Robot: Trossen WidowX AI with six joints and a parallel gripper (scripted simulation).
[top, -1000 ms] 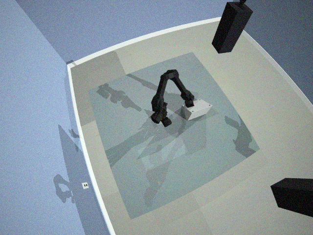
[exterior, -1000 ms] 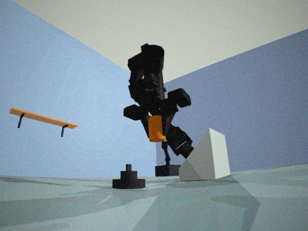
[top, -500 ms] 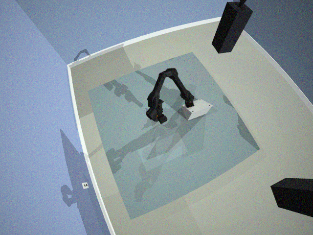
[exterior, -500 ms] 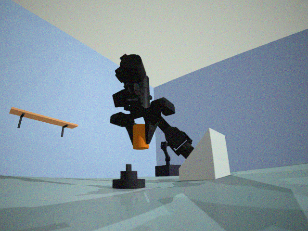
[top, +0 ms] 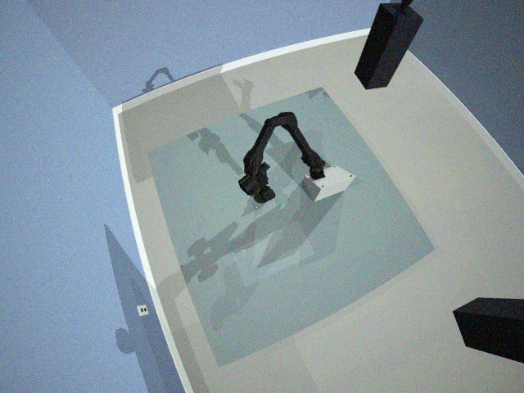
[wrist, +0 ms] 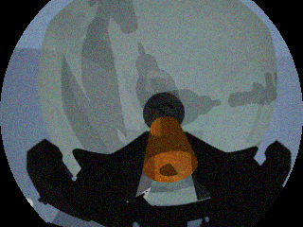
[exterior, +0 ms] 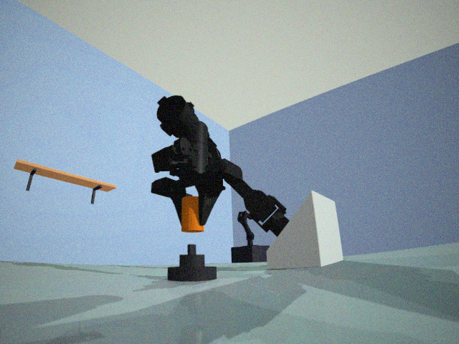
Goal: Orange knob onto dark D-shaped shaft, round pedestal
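Right now the round dark pedestal is 6 cm below my gripper tip. Also, from my gripper tip: orange knob: 2 cm above.
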